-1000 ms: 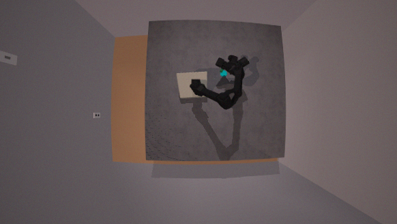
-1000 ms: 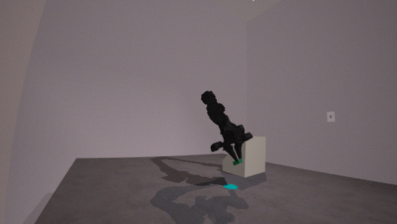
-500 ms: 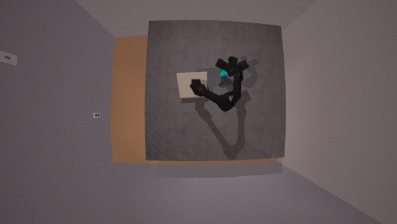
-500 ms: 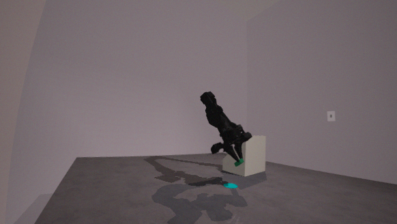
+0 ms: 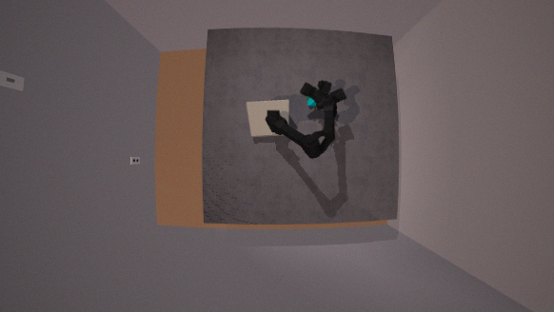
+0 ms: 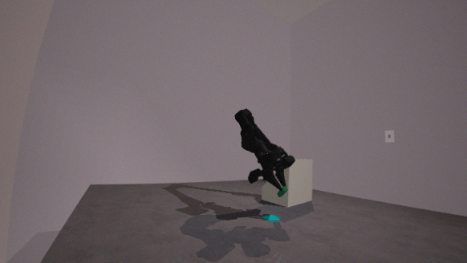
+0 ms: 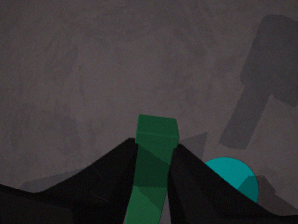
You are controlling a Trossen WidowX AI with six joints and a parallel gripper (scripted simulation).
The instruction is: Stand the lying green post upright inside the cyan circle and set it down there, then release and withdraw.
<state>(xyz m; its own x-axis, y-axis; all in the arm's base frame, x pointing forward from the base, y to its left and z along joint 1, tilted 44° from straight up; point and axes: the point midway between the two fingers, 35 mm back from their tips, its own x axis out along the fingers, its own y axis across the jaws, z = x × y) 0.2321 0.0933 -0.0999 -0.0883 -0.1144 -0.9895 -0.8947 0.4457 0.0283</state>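
The cyan circle is 11 cm below my gripper tip, 4 cm to the right of it and 2 cm ahead of it. Also, from my gripper tip: green post (1 cm to the right, 1 cm below, 1 cm behind).
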